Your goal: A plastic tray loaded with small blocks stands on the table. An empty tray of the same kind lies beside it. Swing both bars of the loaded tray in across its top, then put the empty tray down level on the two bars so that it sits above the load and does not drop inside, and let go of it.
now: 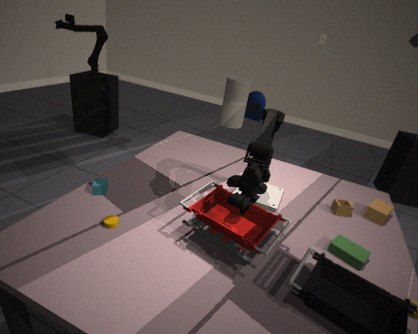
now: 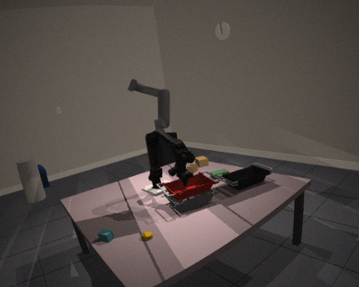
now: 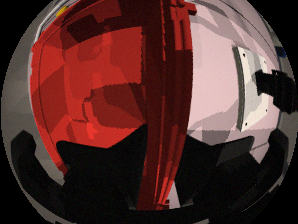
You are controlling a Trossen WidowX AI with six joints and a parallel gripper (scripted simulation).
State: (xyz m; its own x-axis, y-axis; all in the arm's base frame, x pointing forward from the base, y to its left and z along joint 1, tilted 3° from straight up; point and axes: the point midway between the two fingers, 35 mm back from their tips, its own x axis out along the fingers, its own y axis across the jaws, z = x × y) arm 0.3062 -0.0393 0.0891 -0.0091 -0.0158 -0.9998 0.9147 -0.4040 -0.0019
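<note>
The red tray lies 70 mm ahead of my gripper tip, 30 mm to the right of it and 30 mm above it. The rest, counted from my gripper tip: teal cube: 580 mm to the right, 60 mm below, 20 mm behind; then green block: 400 mm to the left, 70 mm below, 20 mm behind.
</note>
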